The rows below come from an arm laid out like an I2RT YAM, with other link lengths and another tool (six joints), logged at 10 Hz.
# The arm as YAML. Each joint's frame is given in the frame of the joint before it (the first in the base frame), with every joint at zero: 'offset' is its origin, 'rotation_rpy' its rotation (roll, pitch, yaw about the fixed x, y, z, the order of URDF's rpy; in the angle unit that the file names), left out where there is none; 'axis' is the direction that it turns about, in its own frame. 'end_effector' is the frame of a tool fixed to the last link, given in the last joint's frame.
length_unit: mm
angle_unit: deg
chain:
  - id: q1
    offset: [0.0, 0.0, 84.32]
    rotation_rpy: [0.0, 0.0, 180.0]
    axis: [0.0, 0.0, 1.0]
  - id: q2
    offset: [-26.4, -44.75, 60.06]
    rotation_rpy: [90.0, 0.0, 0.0]
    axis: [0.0, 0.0, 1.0]
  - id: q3
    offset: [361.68, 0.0, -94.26]
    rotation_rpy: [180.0, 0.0, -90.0]
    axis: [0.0, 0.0, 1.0]
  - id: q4
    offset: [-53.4, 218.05, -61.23]
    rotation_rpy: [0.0, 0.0, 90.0]
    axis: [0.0, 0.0, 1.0]
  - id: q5
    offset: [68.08, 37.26, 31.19]
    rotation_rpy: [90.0, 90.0, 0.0]
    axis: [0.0, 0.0, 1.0]
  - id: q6
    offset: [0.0, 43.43, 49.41]
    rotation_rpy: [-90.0, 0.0, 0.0]
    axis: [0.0, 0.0, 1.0]
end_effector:
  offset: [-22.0, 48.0, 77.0]
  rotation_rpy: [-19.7, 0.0, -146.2]
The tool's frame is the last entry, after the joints.
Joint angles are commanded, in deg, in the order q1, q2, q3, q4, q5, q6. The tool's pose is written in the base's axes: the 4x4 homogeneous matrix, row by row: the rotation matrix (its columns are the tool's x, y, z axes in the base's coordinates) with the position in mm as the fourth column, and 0 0 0 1 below. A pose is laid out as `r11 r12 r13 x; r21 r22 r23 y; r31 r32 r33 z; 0 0 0 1`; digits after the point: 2 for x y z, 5 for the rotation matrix.
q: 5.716, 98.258, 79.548, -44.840, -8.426, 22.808
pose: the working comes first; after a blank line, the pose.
Where each joint sits with the arm in this pose, in the base's axes (m; each line is computed from the numbers above, not from the rounded line before):
q1: 0.0000 0.0000 0.0843
q2: 0.0218 0.0472 0.1444
q3: 0.0829 -0.0415 0.5023
q4: 0.2993 0.0417 0.4829
q5: 0.3658 0.0170 0.4386
q6: 0.3402 0.0209 0.3781
the tool: 0.4110 0.0006 0.3207

-0.65385 -0.73297 0.18773 411.01; -0.61259 0.65845 0.43724 0.65; -0.44409 0.17088 -0.87953 320.72; 0 0 0 1
